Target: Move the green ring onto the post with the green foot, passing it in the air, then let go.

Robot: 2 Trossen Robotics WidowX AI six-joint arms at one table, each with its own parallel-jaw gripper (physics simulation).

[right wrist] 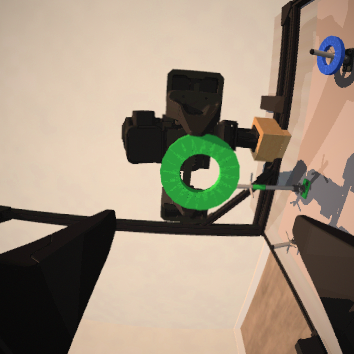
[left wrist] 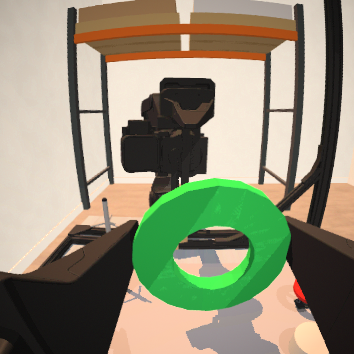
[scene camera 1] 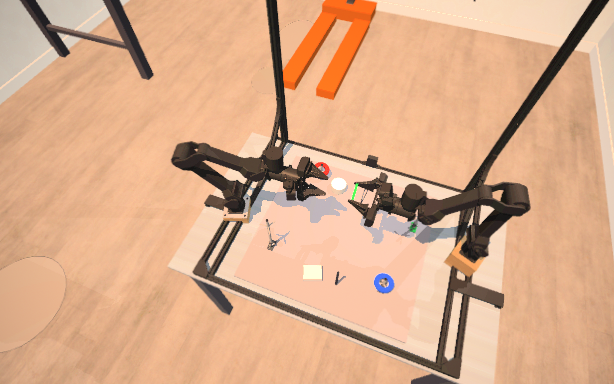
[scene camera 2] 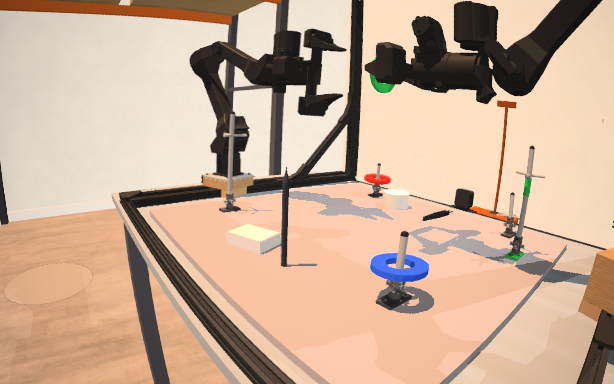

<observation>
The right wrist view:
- my left gripper: 191,176
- my right gripper: 206,222
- green ring: 185,146
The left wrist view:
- my left gripper: 209,227
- my right gripper: 188,180
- green ring: 191,206
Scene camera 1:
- my left gripper: 350,191
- my right gripper: 327,186
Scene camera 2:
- my left gripper: 378,70
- my right gripper: 343,72
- blue ring: 419,270
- white block: 250,237
</observation>
